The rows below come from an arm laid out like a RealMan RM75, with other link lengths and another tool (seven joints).
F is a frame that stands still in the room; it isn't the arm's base.
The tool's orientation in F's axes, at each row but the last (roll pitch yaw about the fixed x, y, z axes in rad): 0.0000 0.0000 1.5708; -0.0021 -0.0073 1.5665; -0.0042 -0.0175 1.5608; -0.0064 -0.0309 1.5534; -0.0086 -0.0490 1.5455; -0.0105 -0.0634 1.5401; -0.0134 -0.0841 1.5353; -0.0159 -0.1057 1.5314; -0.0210 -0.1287 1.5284; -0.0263 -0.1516 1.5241
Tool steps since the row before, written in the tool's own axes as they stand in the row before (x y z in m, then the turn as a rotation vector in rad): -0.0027 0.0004 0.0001 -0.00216 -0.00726 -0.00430; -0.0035 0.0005 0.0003 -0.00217 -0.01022 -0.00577; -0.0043 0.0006 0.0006 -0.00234 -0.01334 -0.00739; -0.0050 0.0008 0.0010 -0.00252 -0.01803 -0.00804; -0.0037 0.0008 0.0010 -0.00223 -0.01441 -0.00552; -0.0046 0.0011 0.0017 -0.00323 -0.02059 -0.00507; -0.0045 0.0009 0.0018 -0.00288 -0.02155 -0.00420; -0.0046 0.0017 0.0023 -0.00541 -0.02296 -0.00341; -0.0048 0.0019 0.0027 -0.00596 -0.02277 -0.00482; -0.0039 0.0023 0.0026 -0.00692 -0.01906 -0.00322
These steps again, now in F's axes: -0.0004 -0.0027 0.0001 0.00726 -0.00216 -0.00430; -0.0005 -0.0035 0.0003 0.01022 -0.00217 -0.00576; -0.0006 -0.0043 0.0005 0.01335 -0.00234 -0.00737; -0.0009 -0.0050 0.0008 0.01804 -0.00259 -0.00800; -0.0009 -0.0037 0.0008 0.01440 -0.00233 -0.00550; -0.0013 -0.0047 0.0014 0.02054 -0.00355 -0.00505; -0.0011 -0.0046 0.0014 0.02150 -0.00331 -0.00414; -0.0019 -0.0047 0.0018 0.02279 -0.00596 -0.00360; -0.0022 -0.0050 0.0020 0.02262 -0.00632 -0.00507; -0.0026 -0.0041 0.0019 0.01882 -0.00732 -0.00373
